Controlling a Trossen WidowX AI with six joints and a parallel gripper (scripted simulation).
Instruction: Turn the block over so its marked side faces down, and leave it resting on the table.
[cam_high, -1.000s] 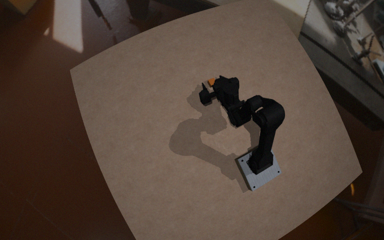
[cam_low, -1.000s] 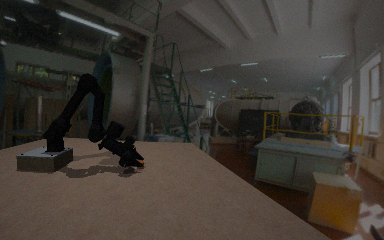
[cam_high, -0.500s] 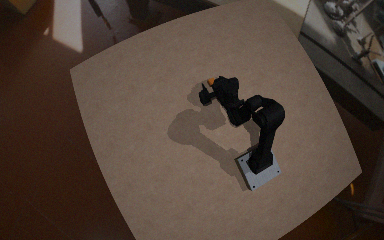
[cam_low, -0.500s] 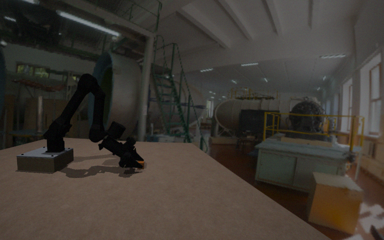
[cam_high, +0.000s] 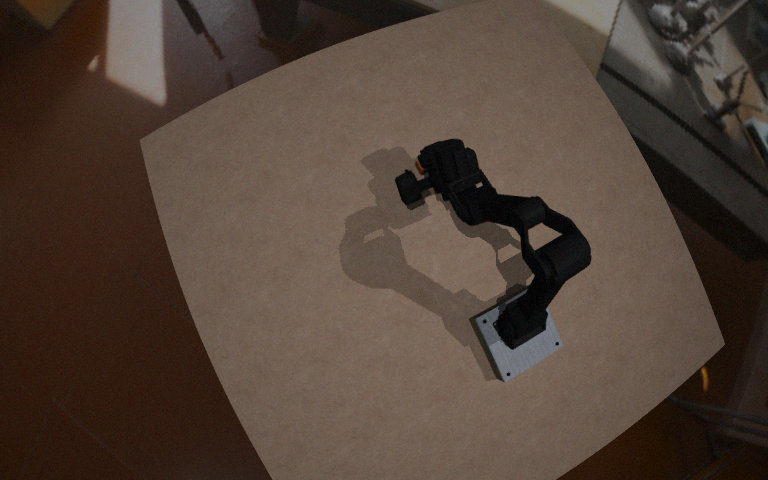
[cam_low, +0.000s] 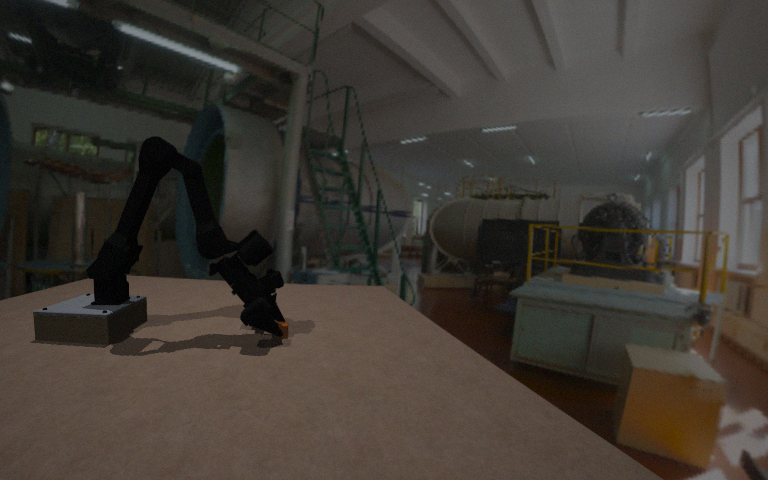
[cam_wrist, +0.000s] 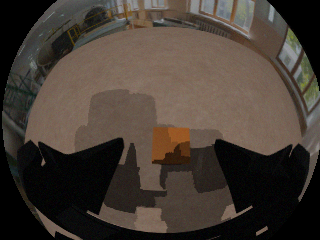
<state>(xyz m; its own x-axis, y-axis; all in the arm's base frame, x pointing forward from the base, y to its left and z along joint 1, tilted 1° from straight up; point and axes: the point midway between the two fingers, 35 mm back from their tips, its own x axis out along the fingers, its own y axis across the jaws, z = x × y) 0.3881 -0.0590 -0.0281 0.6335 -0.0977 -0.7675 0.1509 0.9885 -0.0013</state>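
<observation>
Now: gripper tip 1 cm past the orange block.
</observation>
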